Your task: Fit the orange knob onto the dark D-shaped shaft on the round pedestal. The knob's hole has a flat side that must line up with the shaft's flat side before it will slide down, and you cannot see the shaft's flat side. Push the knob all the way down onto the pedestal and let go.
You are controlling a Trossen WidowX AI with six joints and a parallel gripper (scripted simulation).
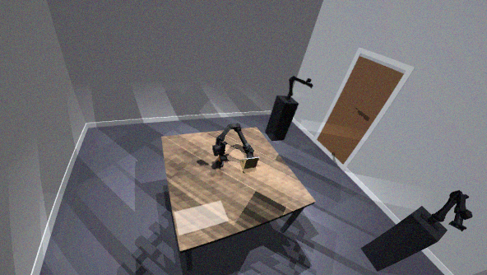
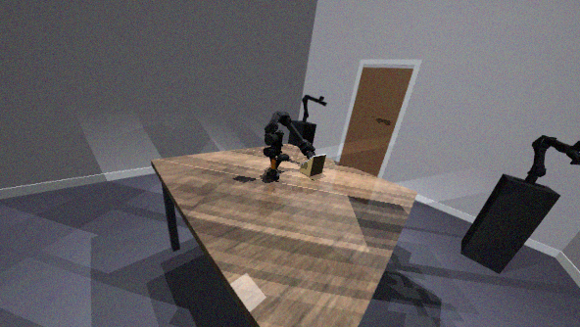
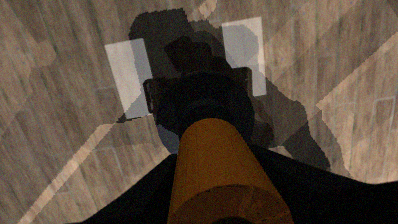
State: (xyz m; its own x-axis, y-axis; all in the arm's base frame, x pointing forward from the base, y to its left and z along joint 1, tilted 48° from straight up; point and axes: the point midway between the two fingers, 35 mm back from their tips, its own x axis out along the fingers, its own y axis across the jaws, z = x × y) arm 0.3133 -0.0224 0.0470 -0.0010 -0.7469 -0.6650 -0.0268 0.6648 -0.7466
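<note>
The orange knob is 20 mm above my gripper tip. The rest, counted from my gripper tip: round pedestal (40 mm below).
</note>
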